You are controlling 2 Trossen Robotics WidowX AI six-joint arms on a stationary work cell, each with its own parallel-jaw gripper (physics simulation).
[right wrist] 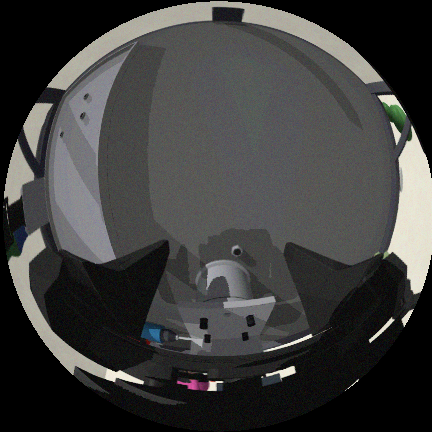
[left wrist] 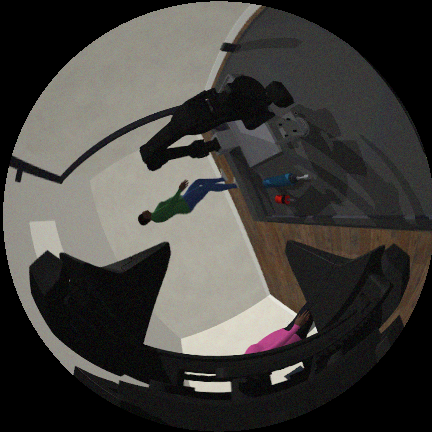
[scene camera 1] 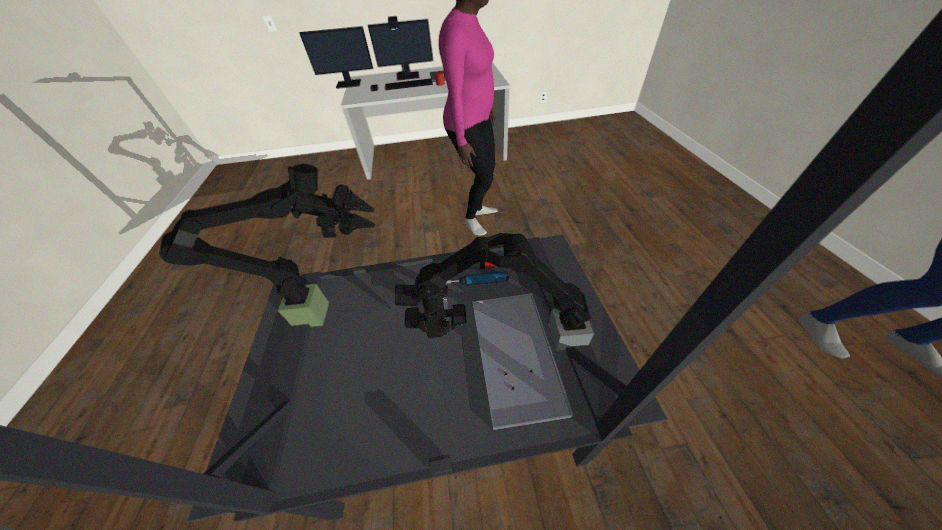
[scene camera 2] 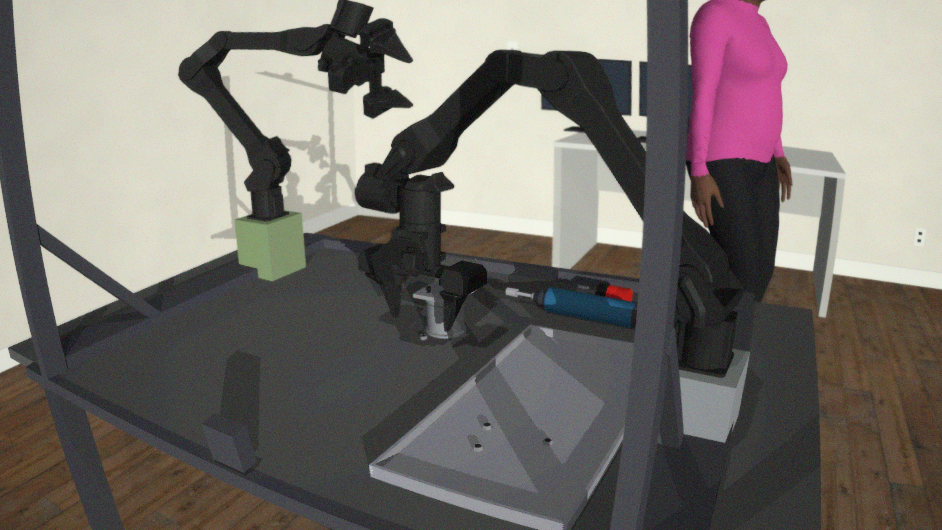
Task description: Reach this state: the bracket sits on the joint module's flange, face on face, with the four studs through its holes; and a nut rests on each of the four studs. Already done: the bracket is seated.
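Frame: origin at the left arm's base, x ahead, y left, z up, level; metres.
Seen in the pictures: left gripper, between the fingertips: (left wrist: 229,248) (scene camera 1: 374,218) (scene camera 2: 411,84); right gripper, between the fingertips: (right wrist: 228,248) (left wrist: 283,107) (scene camera 2: 420,323); left arm's base, origin of its link: (scene camera 1: 297,296) (scene camera 2: 267,216); right arm's base, origin of its link: (left wrist: 215,144) (scene camera 1: 572,320) (scene camera 2: 703,361).
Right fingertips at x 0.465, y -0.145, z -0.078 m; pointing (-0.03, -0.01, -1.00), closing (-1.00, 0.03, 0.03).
Observation:
Offsets run from my right fingertips to a thing's top centre.
The joint module {0.001 m ahead, 0.066 m left, 0.039 m up} (scene camera 2: 440,323) (right wrist: 229,281) stands upright, with the bracket (scene camera 2: 422,297) (left wrist: 287,131) (right wrist: 227,320) on its top. Four dark studs show through the bracket in the right wrist view, with no nut visible on them. One nut {0.012 m back, 0.023 m left, 0.030 m down} (scene camera 2: 423,336) (right wrist: 237,251) lies on the table beside the module's base. Three nuts {0.197 m ahead, 0.162 m right, 0.026 m down} (scene camera 1: 505,373) (scene camera 2: 486,425) (right wrist: 82,115) lie apart in the tray. My right gripper (scene camera 2: 422,321) (right wrist: 228,248) is open and empty, pointing down low at the module. My left gripper (scene camera 1: 373,217) (scene camera 2: 411,83) (left wrist: 229,248) is open and empty, raised high at the back left.
The shallow grey tray {0.239 m ahead, 0.093 m right, 0.020 m down} (scene camera 1: 495,422) (scene camera 2: 461,499) lies right of the module. A blue power driver {0.152 m ahead, 0.213 m left, 0.005 m up} (scene camera 1: 486,278) (scene camera 2: 586,307) (left wrist: 280,180) and a red-and-black tool {0.179 m ahead, 0.288 m left, 0.001 m down} (scene camera 2: 619,292) (left wrist: 282,199) lie behind it. Frame posts (scene camera 2: 662,197) rise at the table's edges. A person in pink stands behind the table.

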